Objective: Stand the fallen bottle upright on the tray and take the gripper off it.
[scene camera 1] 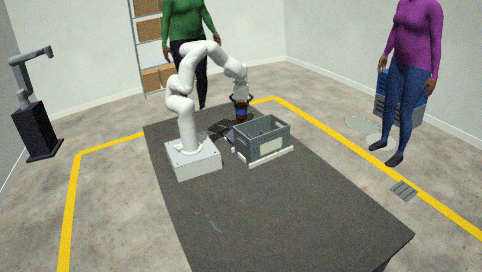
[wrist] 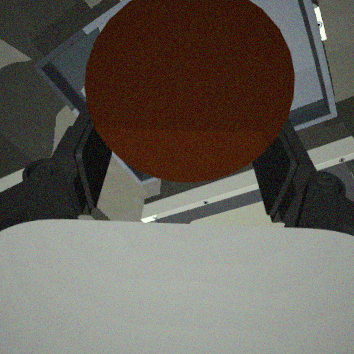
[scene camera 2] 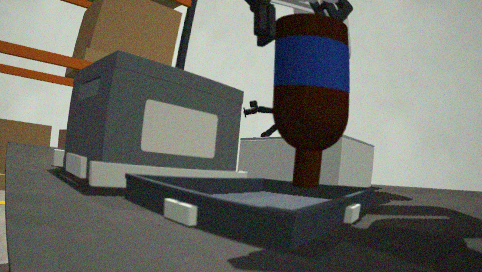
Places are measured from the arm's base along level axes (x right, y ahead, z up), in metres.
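Pixels of known places: gripper, fingertip midpoint: (scene camera 1: 241,108) (wrist: 183,129) (scene camera 2: 300,50); arm's base, origin of the base link: (scene camera 1: 191,148).
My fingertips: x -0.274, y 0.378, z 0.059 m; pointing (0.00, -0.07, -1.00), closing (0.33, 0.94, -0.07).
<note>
For each thing: its top centre in the pictures, then the offset to it from my fingertips. Level surfaces: height alone.
- brown bottle with a blue band, middle of its top: (wrist: 171,129) (scene camera 2: 312,26) (scene camera 1: 240,103) dy +0.002, dx -0.018, dz +0.025 m
- dark tray, middle of its top: (wrist: 188,87) (scene camera 2: 271,187) (scene camera 1: 242,130) dy -0.017, dx +0.045, dz -0.141 m
- grey crate, middle of its top: (scene camera 2: 155,79) (scene camera 1: 261,125) dy +0.033, dx +0.298, dz +0.008 m
- dark table, its level: dz -0.167 m
The brown bottle with a blue band (scene camera 1: 241,112) (scene camera 2: 311,65) (wrist: 190,85) is held upside down, its flat base up and its neck pointing down. In the second scene view the neck's end shows in front of the far wall of the dark tray (scene camera 2: 240,215) (wrist: 302,75); the gap between neck and tray floor is hard to judge. My gripper (scene camera 1: 241,100) (scene camera 2: 300,22) is shut on the bottle's body, near its base end. In the wrist view the base fills the space between the two black fingers, and their contact with the body is partly hidden.
A grey crate (scene camera 1: 261,145) (scene camera 2: 172,130) stands right beside the tray, with white rails (scene camera 1: 272,157) along its foot. My arm's grey base box (scene camera 1: 199,167) stands on the dark table (scene camera 1: 280,210). Two people (scene camera 1: 185,20) (scene camera 1: 417,35) stand beyond the table.
</note>
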